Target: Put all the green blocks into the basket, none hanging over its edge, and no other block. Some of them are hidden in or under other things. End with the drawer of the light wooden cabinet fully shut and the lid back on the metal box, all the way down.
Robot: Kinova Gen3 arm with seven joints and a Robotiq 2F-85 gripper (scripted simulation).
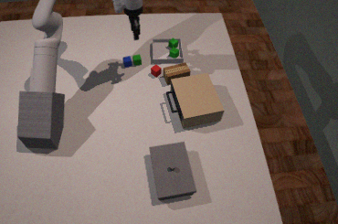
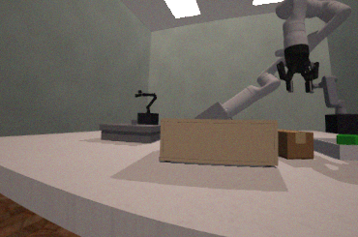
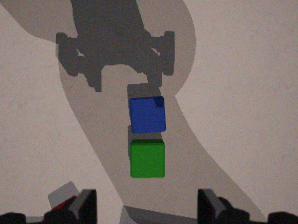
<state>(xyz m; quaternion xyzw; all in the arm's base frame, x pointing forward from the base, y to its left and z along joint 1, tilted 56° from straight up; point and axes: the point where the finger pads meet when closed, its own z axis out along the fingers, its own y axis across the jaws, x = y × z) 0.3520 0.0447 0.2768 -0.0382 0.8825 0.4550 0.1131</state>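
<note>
My hand is 50 mm past the blue block, 10 mm to the left of it and 170 mm above it. The rest, counted from my hand: basket: 150 mm ahead, 60 mm to the left, 180 mm below; then cardboard box: 180 mm ahead, 100 mm to the right, 150 mm below; then red block: 90 mm ahead, 80 mm to the right, 170 mm below.
</note>
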